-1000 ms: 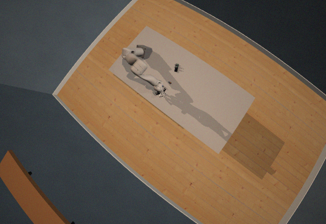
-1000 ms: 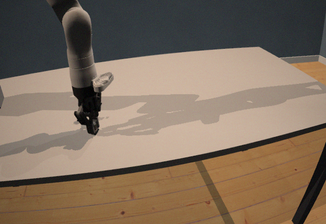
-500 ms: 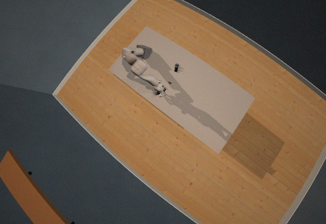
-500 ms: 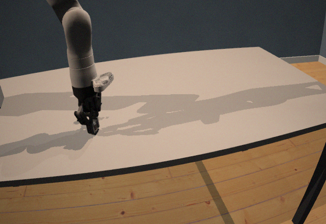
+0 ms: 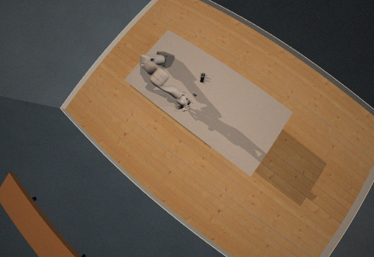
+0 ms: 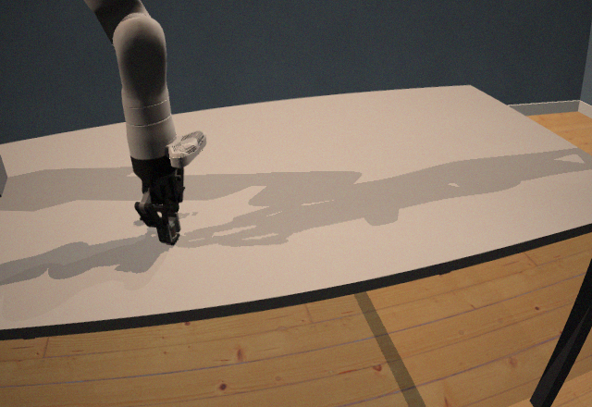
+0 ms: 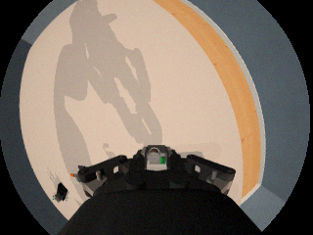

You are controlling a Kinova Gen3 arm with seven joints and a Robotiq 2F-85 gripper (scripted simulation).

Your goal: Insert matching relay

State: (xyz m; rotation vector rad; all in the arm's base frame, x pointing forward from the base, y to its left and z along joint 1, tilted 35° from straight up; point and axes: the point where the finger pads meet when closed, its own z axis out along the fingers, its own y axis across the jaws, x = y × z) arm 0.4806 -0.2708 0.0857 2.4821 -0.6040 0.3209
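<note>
My gripper is now 20 mm past the black rack, 380 mm to the right of it and 20 mm above it.
</note>
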